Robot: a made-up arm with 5 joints. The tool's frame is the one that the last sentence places.
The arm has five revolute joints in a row. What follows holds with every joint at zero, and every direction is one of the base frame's.
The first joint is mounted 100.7 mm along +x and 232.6 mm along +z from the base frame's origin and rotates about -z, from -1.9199 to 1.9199 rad.
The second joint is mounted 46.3 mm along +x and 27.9 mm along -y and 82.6 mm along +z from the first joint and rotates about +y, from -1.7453 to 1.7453 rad.
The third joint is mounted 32.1 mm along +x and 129 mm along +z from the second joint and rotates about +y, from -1.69 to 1.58 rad.
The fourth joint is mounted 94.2 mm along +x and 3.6 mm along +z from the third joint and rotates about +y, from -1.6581 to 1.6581 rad.
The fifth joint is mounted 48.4 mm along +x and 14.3 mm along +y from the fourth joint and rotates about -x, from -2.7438 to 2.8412 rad.
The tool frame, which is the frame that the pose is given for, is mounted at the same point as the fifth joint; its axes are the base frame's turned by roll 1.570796, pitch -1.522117 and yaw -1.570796 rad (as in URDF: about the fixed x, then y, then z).
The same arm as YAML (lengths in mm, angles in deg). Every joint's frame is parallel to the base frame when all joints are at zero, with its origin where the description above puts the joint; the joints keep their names.
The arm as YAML. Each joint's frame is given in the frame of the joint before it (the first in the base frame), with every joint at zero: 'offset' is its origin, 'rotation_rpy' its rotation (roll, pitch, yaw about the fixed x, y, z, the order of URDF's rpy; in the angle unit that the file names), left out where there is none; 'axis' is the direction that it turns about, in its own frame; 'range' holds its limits. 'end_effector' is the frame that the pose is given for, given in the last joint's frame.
length_unit: mm
angle_unit: deg
chain:
  - id: joint 1
    offset: [100.7, 0.0, 232.6]
    axis: [0.0, 0.0, -1.0]
    range: [-110.0, 110.0]
  - id: joint 2
    offset: [46.3, -27.9, 82.6]
    axis: [0.0, 1.0, 0.0]
    range: [-100.0, 100.0]
  - id: joint 3
    offset: [32.1, 0.0, 129.0]
    axis: [0.0, 1.0, 0.0]
    range: [-96.83, 90.53]
  - id: joint 4
    offset: [94.2, 0.0, 3.6]
    axis: [0.0, 1.0, 0.0]
    range: [-95.0, 95.0]
  - id: joint 5
    offset: [48.4, 14.3, 0.0]
    axis: [-1.0, 0.0, 0.0]
    range: [-157.21, 162.79]
end_effector:
  offset: [0.0, 0.0, 0.0]
  rotation_rpy: [90.0, -87.21, -90.0]

